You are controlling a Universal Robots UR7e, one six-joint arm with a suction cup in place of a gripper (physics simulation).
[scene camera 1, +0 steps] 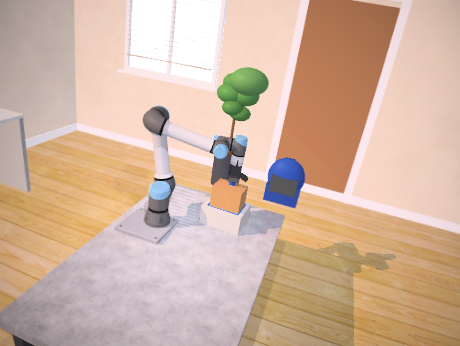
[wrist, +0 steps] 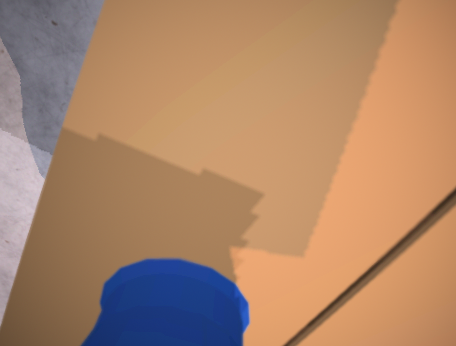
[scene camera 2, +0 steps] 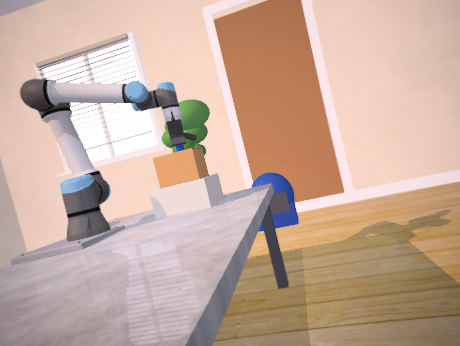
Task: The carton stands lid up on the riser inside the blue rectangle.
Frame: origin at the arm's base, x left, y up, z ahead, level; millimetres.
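Where they show: hand, its tool point: (scene camera 1: 232, 186) (wrist: 184, 272); arm's base, origin of its link: (scene camera 1: 157, 220) (scene camera 2: 89, 235).
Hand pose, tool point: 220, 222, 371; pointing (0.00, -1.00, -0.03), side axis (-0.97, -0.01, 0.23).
Note:
Things, the pixels of their top centre, and the offset from my tool point, as dx, dy, dz. "pt": a spot on its surface instead. Level surfaces: height alone.
- tan carton, centre of its top: (scene camera 2: 178, 152) (scene camera 1: 230, 186) -29, +13, -5
- white riser, centre of its top: (scene camera 2: 184, 181) (scene camera 1: 226, 204) -25, -117, -9
- blue rectangle, a spot on its surface: (scene camera 1: 222, 209) pt -93, -117, -20
- dark lid seam, a spot on its surface: (wrist: 347, 292) pt -33, +11, +21
- grey table, height of its surface: dy -237
The tan carton (scene camera 1: 227, 199) (scene camera 2: 175, 169) (wrist: 261, 103) stands upright on the white riser (scene camera 1: 225, 222) (scene camera 2: 182, 200). Its base sits against the blue rectangle (scene camera 1: 222, 209), whose line shows along the carton's lower front edge. My blue suction cup (scene camera 1: 233, 184) (scene camera 2: 179, 148) (wrist: 172, 302) presses on the carton's top face near the back edge, with the arm reaching straight down onto it. In the wrist view the top face fills the picture, and a dark lid seam (wrist: 347, 292) crosses the lower right corner.
The riser stands on a grey table (scene camera 1: 160, 292) (scene camera 2: 160, 274) beside the arm's base plate (scene camera 1: 136, 231). A potted tree (scene camera 1: 242, 89) (scene camera 2: 194, 117) stands behind the arm. A blue domed bin (scene camera 1: 284, 182) (scene camera 2: 281, 206) sits on the wooden floor by the door.

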